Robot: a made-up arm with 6 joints. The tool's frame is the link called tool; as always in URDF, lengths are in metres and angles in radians.
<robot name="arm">
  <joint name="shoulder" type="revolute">
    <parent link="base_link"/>
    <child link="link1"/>
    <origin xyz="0 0 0.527"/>
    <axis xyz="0 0 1"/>
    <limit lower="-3.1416" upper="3.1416" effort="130" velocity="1.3"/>
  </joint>
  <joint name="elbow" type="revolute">
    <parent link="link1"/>
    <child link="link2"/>
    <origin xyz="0.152 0 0"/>
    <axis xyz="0 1 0"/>
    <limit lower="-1.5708" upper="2.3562" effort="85" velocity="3"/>
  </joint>
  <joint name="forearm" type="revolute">
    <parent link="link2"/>
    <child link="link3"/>
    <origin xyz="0 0 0.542"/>
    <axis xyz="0 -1 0"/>
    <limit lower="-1.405" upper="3.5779" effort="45" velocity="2.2"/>
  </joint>
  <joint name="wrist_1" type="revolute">
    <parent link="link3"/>
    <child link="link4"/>
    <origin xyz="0 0 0.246"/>
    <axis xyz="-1 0 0"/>
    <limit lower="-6.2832" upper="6.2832" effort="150" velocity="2.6"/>
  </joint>
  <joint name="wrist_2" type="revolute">
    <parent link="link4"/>
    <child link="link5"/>
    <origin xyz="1.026 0 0"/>
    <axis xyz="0 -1 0"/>
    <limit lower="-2.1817" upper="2.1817" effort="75" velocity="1.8"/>
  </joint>
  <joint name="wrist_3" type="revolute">
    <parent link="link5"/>
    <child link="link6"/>
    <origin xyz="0.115 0 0"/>
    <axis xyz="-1 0 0"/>
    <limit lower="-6.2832" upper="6.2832" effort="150" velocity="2.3"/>
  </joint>
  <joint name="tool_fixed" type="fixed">
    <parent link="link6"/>
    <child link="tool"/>
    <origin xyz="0 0 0"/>
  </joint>
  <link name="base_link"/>
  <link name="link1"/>
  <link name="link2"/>
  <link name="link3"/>
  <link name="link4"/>
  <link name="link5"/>
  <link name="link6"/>
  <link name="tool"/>
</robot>
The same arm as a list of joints. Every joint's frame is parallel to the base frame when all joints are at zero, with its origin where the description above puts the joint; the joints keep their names.
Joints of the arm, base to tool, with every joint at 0 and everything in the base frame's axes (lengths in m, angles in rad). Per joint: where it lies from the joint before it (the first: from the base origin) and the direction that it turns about. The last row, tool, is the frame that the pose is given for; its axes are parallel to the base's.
shoulder: xyz 0 0 0.527 axis 0 0 1
elbow: xyz 0.152 0 0 axis 0 1 0
forearm: xyz 0 0 0.542 axis 0 -1 0
wrist_1: xyz 0 0 0.246 axis -1 0 0
wrist_2: xyz 1.026 0 0 axis 0 -1 0
wrist_3: xyz 0.115 0 0 axis -1 0 0
tool: xyz 0 0 0
Joint limits (rad, base to tool): -3.1416..3.1416 -1.5708..2.3562 -1.405..3.5779 -6.2832..6.2832 -2.1817..2.1817 -6.2832..6.2832

